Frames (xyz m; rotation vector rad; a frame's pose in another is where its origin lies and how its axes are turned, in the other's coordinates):
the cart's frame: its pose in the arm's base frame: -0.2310 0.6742 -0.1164 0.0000 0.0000 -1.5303
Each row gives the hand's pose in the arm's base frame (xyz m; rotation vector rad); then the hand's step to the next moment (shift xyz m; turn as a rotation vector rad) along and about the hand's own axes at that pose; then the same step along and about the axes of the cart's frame.
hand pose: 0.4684 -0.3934 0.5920 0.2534 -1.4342 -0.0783
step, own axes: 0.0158 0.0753 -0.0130 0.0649 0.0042 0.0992
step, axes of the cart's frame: -0.0711 0.0105 0.0303 0.0181 -0.0900 0.0752
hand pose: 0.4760 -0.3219 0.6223 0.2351 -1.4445 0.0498
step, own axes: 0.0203 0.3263 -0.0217 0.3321 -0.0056 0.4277
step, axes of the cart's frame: -0.3215 -0.0204 0.0600 0.1071 -0.3782 0.3725
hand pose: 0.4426 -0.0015 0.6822 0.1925 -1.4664 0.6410
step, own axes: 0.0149 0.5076 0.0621 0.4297 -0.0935 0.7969
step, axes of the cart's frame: -0.4023 -0.2968 -0.1087 0.3233 -0.6621 0.5343
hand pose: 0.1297 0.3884 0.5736 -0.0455 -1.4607 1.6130
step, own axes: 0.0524 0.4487 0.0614 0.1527 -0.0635 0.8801
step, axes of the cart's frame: -0.0611 -0.3264 -0.3123 0.5611 -0.5797 0.3886
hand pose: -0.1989 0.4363 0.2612 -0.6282 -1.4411 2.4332
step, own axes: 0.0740 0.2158 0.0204 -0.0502 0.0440 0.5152
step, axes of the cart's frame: 0.0861 -0.0763 -0.1981 0.4306 -0.2201 0.1897
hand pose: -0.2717 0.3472 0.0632 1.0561 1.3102 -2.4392
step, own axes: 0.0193 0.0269 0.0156 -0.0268 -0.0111 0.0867
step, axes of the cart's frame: 0.0247 -0.0107 -0.0249 0.0647 -0.0318 0.0562
